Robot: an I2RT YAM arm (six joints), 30 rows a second.
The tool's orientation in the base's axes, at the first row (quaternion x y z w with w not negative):
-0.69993 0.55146 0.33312 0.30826
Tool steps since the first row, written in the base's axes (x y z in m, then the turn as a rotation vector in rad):
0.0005 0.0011 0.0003 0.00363 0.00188 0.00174
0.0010 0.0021 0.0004 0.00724 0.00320 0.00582
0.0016 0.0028 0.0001 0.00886 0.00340 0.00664
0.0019 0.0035 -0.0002 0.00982 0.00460 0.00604
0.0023 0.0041 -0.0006 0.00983 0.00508 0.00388
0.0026 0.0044 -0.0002 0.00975 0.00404 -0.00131
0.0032 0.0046 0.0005 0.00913 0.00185 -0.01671
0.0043 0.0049 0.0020 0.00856 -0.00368 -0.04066
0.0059 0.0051 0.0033 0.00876 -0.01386 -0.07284
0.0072 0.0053 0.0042 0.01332 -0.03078 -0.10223
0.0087 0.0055 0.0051 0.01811 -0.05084 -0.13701
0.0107 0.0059 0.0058 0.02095 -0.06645 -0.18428
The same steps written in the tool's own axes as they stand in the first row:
-0.0008 -0.0007 0.0006 -0.00185 -0.00404 0.00002
-0.0013 -0.0014 0.0013 -0.00528 -0.00809 -0.00178
-0.0014 -0.0021 0.0020 -0.00578 -0.00977 -0.00231
-0.0015 -0.0026 0.0027 -0.00581 -0.01091 -0.00112
-0.0014 -0.0030 0.0033 -0.00434 -0.01088 0.00054
-0.0019 -0.0034 0.0033 0.00042 -0.01026 0.00277
-0.0025 -0.0041 0.0030 0.01398 -0.00822 0.01015
-0.0037 -0.0053 0.0022 0.03632 -0.00502 0.01989
-0.0045 -0.0070 0.0014 0.06807 -0.00110 0.03065
-0.0052 -0.0084 0.0009 0.10213 -0.00025 0.03384
-0.0058 -0.0099 0.0003 0.14235 0.00134 0.03766
-0.0062 -0.0120 0.0000 0.18979 0.00475 0.05262

